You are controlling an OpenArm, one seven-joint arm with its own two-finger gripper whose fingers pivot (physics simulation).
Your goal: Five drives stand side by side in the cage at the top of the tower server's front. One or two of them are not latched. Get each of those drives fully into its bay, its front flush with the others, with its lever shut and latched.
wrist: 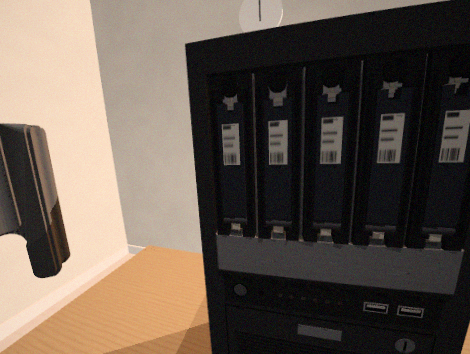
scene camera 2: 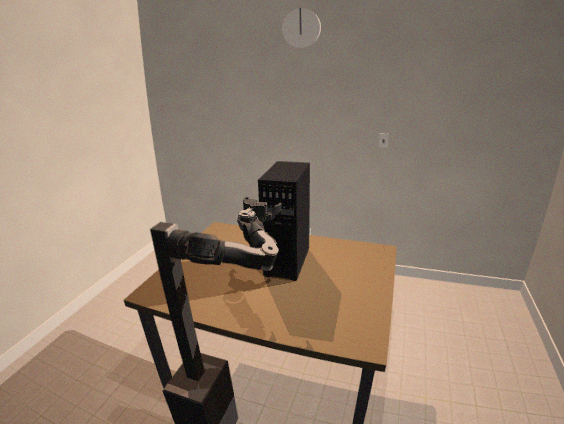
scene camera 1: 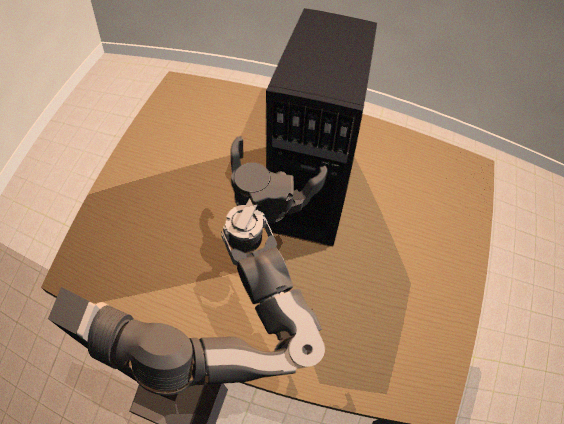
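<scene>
The black tower server [scene camera 1: 325,55] [scene camera 2: 303,220] [wrist: 201,150] stands upright on the table. Five drives with white labels stand side by side in its cage: the leftmost [wrist: 234,187], the second [wrist: 276,190], the middle one [wrist: 326,192], the fourth [wrist: 384,192] and the rightmost [wrist: 442,195]. Their levers look upright against the fronts. I cannot tell from these views whether each is latched or exactly flush. My gripper [scene camera 1: 281,156] [scene camera 2: 263,204] is wide open and empty, in front of the tower's left part. One finger shows at the left of the wrist view; the other is hidden there.
A grey strip [wrist: 340,266] runs below the drives, with a round button [wrist: 240,289] and USB ports [wrist: 376,307] under it. The wooden table [scene camera 1: 165,115] [scene camera 2: 365,300] [wrist: 150,285] extends around the tower. The robot's post [scene camera 2: 182,310] stands at the table's front left.
</scene>
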